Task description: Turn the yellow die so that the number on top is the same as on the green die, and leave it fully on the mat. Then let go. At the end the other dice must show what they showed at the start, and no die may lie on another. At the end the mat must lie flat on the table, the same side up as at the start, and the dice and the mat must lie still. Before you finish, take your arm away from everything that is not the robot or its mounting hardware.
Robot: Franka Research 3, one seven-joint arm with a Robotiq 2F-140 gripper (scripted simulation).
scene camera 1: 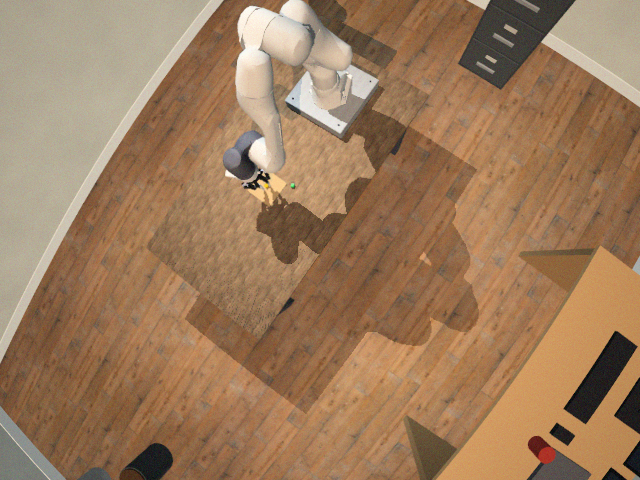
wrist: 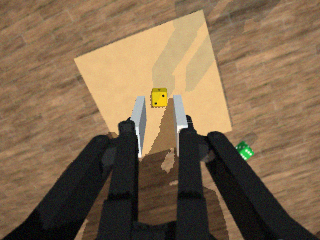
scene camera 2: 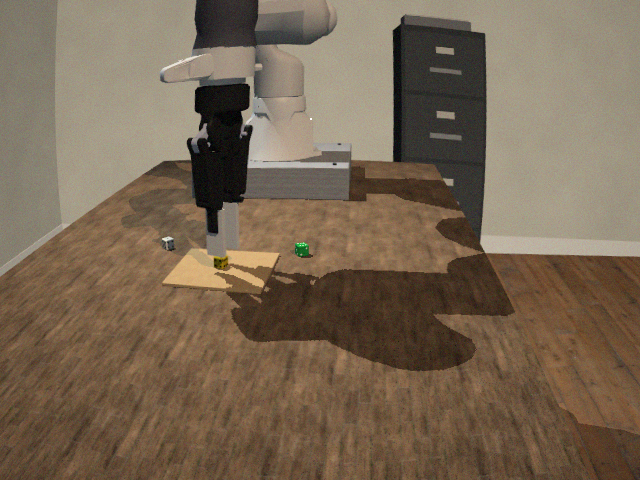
Labels:
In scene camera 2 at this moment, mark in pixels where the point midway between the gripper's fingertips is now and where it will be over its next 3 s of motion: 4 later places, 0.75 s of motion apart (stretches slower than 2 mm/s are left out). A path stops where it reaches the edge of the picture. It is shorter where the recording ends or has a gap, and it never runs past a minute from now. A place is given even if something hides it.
The gripper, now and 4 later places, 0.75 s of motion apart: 223,251; 224,261; 223,256; 220,195; 226,202

